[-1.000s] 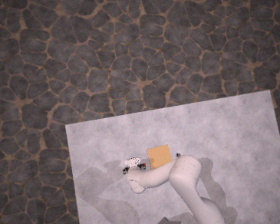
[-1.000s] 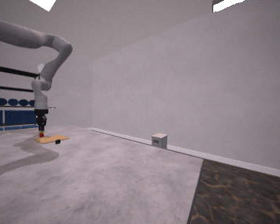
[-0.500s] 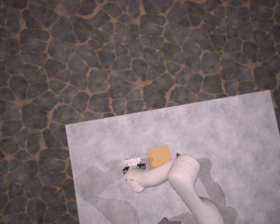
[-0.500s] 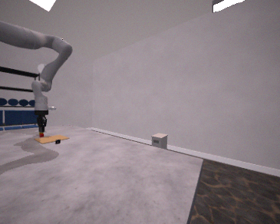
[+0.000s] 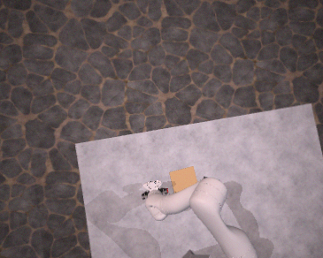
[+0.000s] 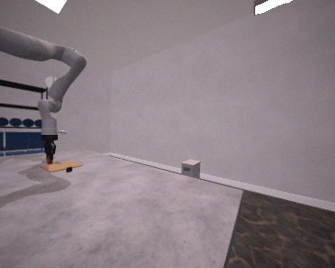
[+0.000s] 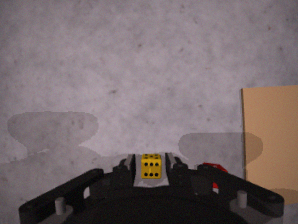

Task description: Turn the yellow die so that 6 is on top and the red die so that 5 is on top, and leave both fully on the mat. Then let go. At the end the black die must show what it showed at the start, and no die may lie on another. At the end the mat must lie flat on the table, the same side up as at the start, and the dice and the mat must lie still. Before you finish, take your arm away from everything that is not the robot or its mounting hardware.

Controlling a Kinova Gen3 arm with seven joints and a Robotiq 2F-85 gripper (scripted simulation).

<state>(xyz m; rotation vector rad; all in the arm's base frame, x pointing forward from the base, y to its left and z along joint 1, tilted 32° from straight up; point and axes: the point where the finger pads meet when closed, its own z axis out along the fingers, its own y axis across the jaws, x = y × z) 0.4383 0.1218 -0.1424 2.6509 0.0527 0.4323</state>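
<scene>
Now: the yellow die 10 mm below my hand. The rest, counted from my hand: tan mat: 180 mm to the right, 20 mm below; red die: 20 mm behind, 70 mm to the right, 10 mm below; black die: 10 mm behind, 300 mm to the right, 10 mm below.
</scene>
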